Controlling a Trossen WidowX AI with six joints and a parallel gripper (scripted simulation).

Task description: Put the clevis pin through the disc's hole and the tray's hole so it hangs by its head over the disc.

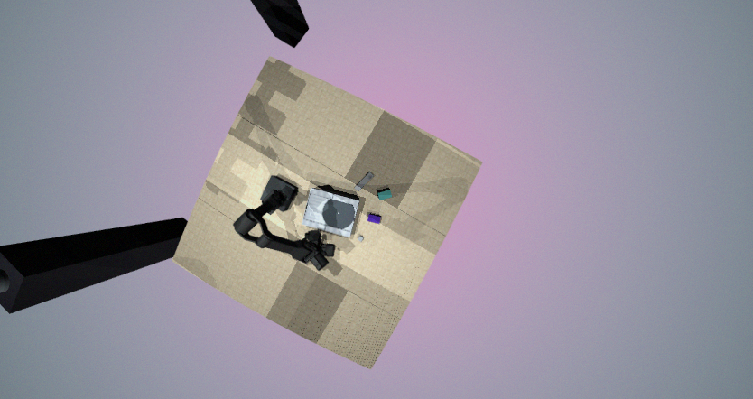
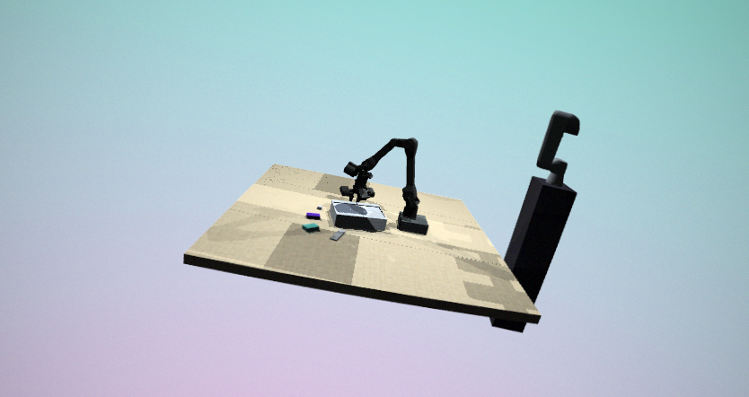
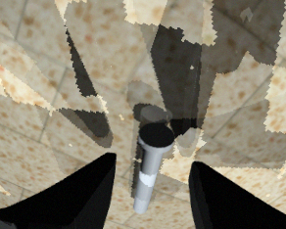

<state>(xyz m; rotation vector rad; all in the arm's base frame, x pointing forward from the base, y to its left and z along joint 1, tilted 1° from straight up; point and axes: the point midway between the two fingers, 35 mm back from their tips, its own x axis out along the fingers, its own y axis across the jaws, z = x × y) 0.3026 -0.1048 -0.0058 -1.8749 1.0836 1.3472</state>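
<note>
Right now my gripper tip is 1 cm to the left of the steel clevis pin. Also, from my gripper tip: small grey piece (15 cm ahead, 17 cm to the left); then steel tray (5 cm behind, 21 cm to the left, 4 cm above); then dark aluminium disc (2 cm behind, 23 cm to the left, 5 cm above).
</note>
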